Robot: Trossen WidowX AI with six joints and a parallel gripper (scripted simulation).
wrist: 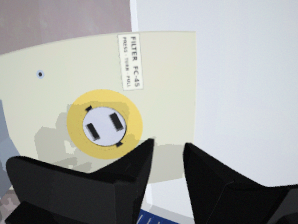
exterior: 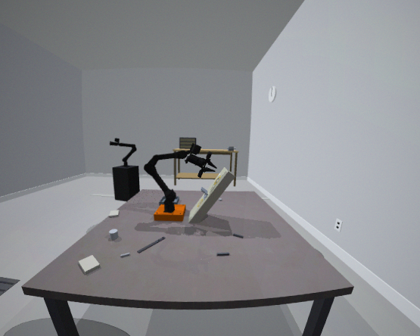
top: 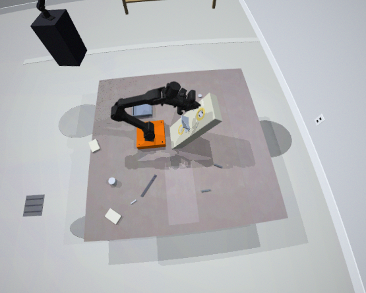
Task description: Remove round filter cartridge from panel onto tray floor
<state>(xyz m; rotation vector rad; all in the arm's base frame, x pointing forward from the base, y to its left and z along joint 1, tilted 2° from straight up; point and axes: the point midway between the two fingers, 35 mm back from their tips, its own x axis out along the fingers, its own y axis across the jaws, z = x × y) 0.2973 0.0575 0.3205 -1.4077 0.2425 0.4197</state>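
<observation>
Right now the round white filter cartridge is 8 cm below my gripper tip and 3 cm ahead of it. Also, from my gripper tip: grey-blue tray (44 cm behind, 35 cm below, 19 cm to the left); then grey bracket (17 cm below, 7 cm behind, 2 cm to the right).
</observation>
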